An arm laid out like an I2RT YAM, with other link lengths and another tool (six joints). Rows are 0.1 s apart.
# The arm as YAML. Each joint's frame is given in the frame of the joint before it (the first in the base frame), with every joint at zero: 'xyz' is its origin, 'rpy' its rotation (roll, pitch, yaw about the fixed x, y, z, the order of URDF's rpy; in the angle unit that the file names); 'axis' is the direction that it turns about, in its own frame. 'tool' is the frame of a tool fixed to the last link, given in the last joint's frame.
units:
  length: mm
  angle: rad
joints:
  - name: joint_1
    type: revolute
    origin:
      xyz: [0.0, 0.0, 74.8]
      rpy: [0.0, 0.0, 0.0]
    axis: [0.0, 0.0, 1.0]
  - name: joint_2
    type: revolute
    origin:
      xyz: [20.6, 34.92, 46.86]
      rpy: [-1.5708, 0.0, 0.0]
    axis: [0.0, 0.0, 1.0]
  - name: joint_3
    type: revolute
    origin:
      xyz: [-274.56, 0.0, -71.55]
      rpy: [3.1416, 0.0, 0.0]
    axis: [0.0, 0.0, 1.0]
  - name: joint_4
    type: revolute
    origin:
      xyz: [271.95, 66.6, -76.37]
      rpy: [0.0, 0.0, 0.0]
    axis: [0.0, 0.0, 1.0]
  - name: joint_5
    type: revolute
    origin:
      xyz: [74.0, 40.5, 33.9]
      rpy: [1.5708, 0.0, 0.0]
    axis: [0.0, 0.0, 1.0]
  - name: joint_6
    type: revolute
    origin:
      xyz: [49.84, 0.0, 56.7]
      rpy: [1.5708, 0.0, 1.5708]
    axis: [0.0, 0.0, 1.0]
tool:
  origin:
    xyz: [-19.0, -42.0, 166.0]
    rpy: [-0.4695, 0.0, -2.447]
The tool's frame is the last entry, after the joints.
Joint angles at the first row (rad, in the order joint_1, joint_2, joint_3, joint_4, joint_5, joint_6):
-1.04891, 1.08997, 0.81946, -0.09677, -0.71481, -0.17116
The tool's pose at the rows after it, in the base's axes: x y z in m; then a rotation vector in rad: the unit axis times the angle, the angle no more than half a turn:
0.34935 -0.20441 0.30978 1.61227 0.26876 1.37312
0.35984 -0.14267 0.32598 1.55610 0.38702 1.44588
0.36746 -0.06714 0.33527 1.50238 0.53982 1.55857
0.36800 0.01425 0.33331 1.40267 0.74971 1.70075
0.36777 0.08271 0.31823 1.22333 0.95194 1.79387
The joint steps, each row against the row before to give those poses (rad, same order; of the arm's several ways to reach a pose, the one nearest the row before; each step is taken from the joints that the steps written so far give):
0.11022, -0.09677, -0.02481, -0.03766, 0.04143, -0.01371
0.15411, -0.10489, -0.01522, -0.04181, 0.05244, -0.01275
0.20428, -0.08030, -0.01500, -0.03080, 0.05142, -0.01465
0.21646, -0.03641, -0.03584, 0.02766, 0.01655, -0.05639
0.20563, 0.01528, -0.06664, 0.11838, 0.04611, -0.10987

